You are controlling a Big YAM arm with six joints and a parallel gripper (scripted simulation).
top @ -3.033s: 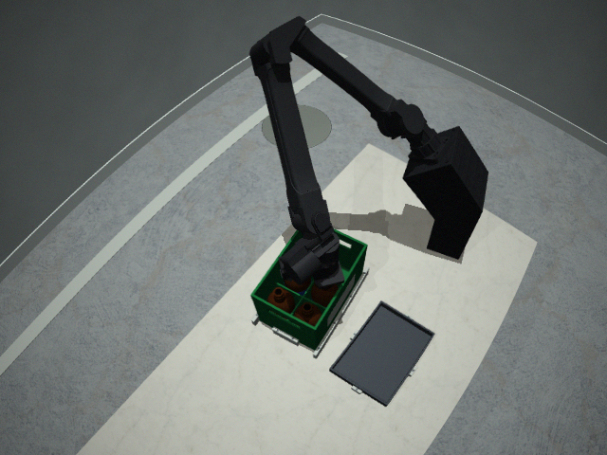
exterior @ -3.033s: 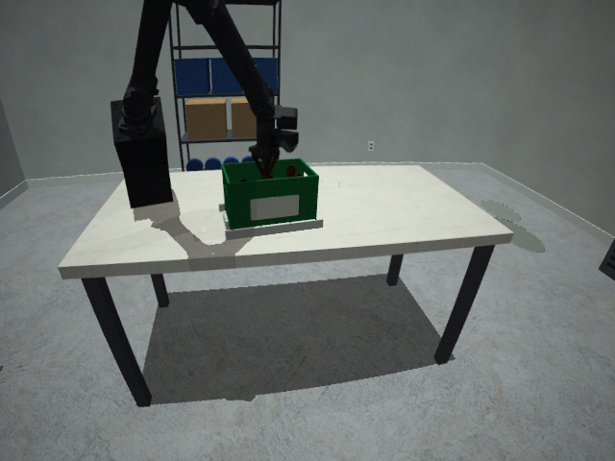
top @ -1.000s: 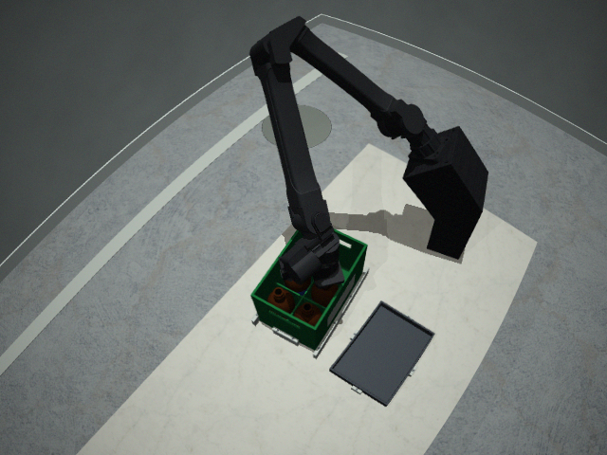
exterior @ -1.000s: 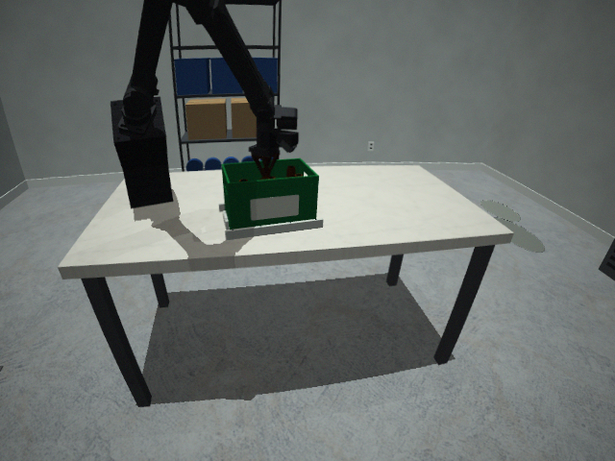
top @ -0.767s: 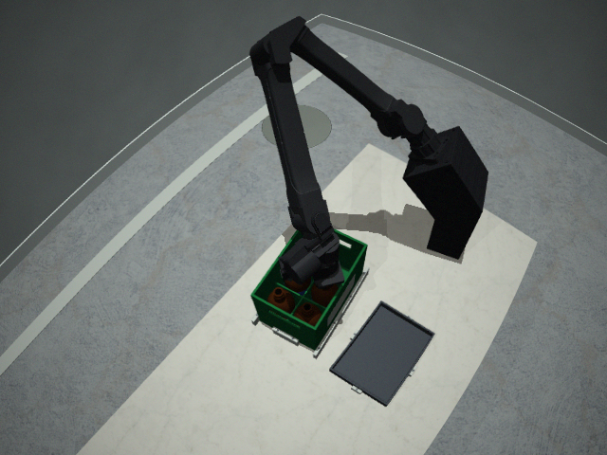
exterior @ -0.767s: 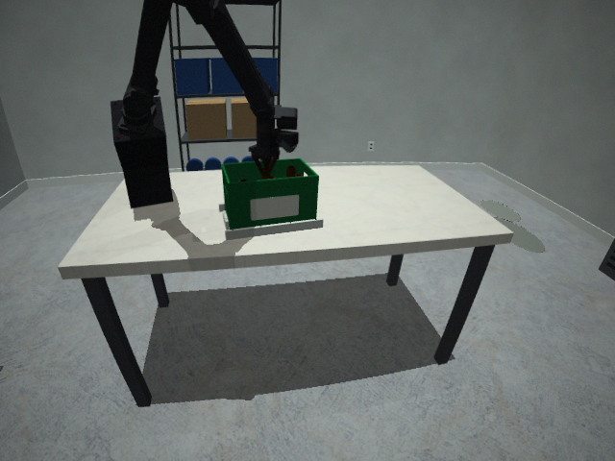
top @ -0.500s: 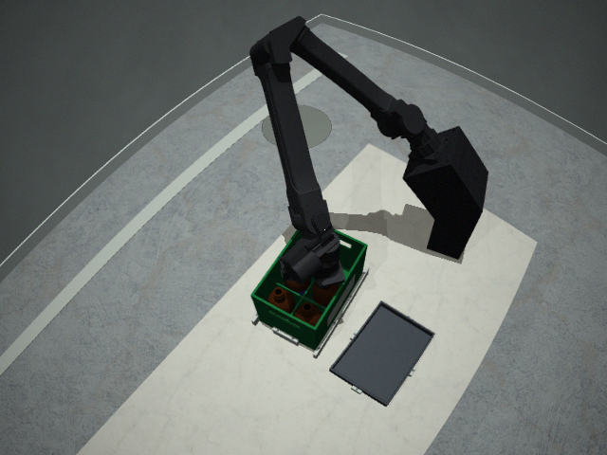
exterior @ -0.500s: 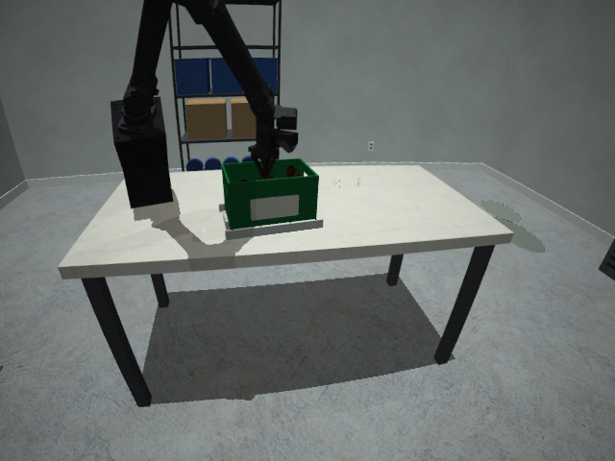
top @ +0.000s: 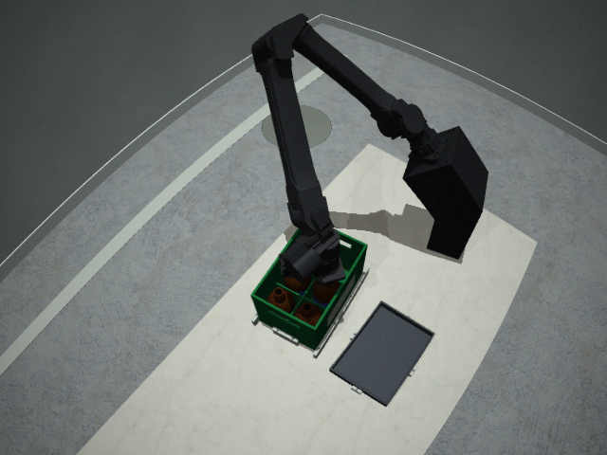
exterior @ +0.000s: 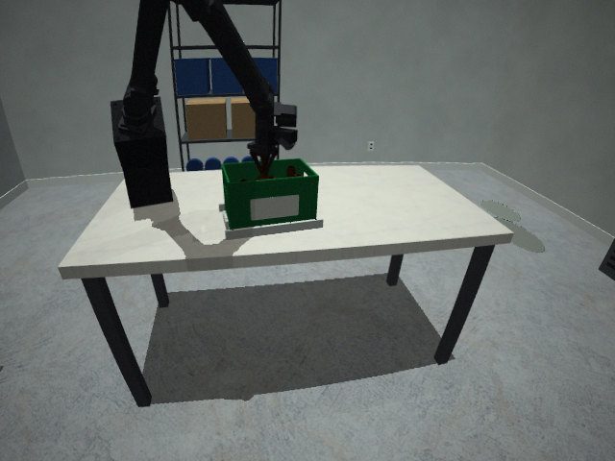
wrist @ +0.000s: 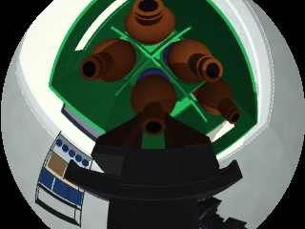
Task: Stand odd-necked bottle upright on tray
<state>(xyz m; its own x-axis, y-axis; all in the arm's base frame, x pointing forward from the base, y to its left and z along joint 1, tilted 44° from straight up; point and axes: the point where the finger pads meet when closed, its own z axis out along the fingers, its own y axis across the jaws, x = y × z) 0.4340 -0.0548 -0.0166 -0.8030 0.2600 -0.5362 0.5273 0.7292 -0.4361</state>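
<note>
My hand is 8 cm above the crate, 4 cm to the left of it and 1 cm short of it. Also, from my hand: tray (23 cm to the left, 15 cm below, 2 cm ahead).
</note>
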